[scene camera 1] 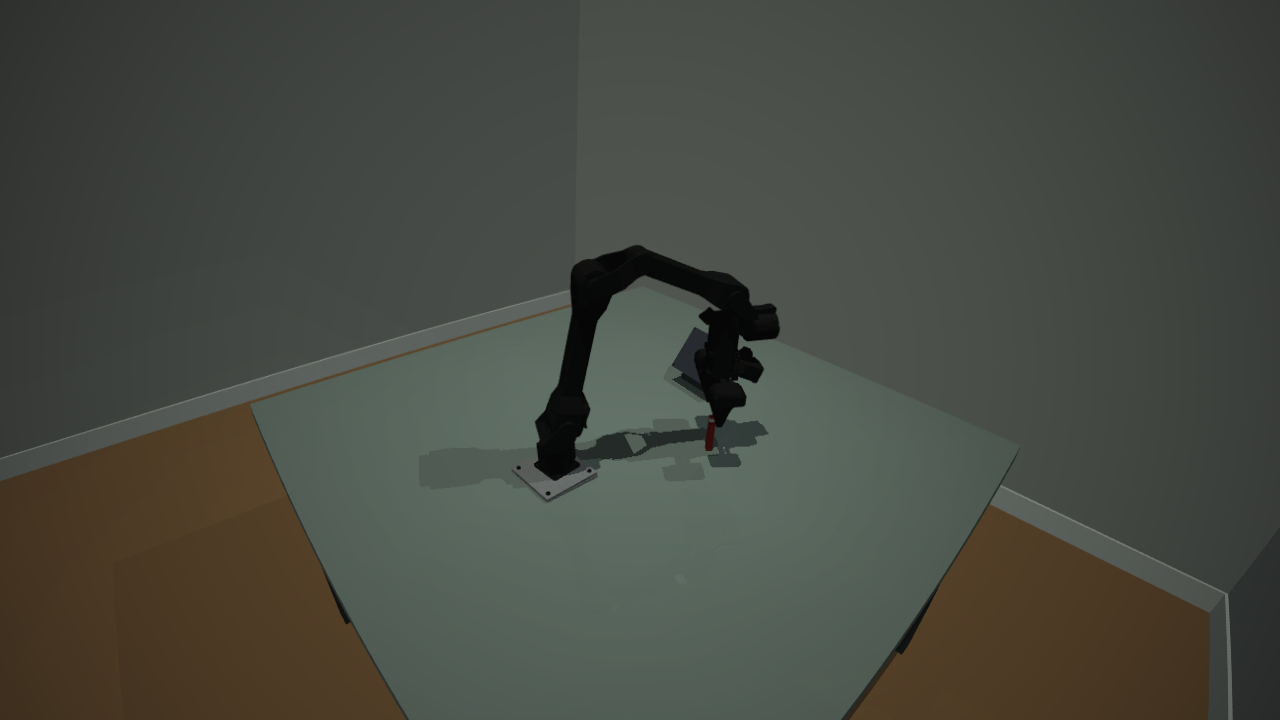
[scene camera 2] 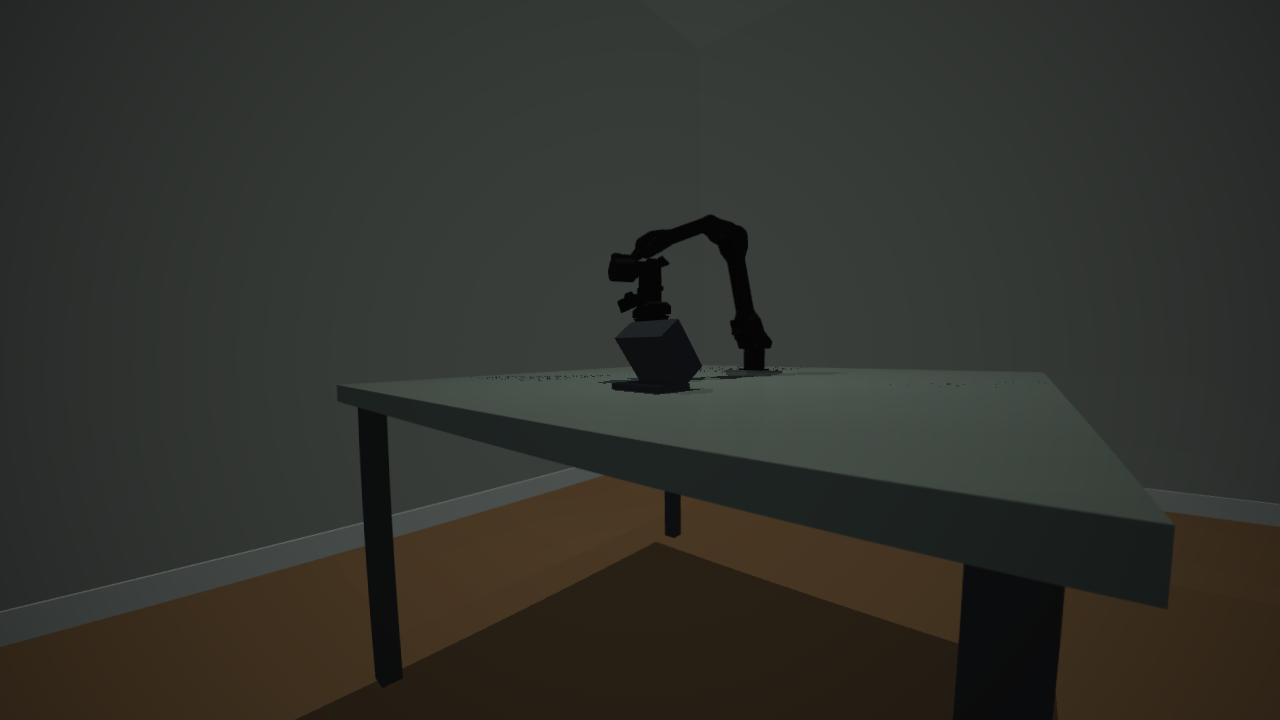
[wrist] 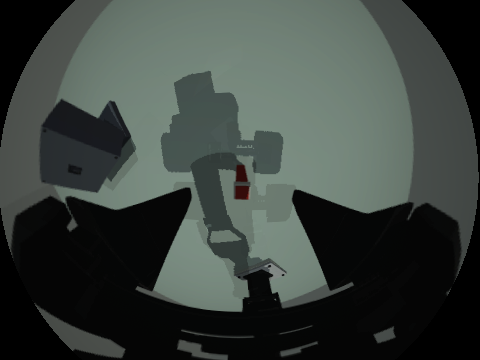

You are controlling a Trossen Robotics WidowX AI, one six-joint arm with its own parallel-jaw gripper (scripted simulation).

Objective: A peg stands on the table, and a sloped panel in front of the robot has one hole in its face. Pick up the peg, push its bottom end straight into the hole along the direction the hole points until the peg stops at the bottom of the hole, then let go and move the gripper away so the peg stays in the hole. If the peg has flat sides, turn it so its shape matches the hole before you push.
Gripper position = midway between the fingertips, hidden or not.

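My gripper [scene camera 1: 713,414] is open and it's holding nothing; you'd also see the gripper [wrist: 242,194]. There's a sloped panel [scene camera 2: 659,350] as well, and the wrist view shows the sloped panel [wrist: 73,137] too.
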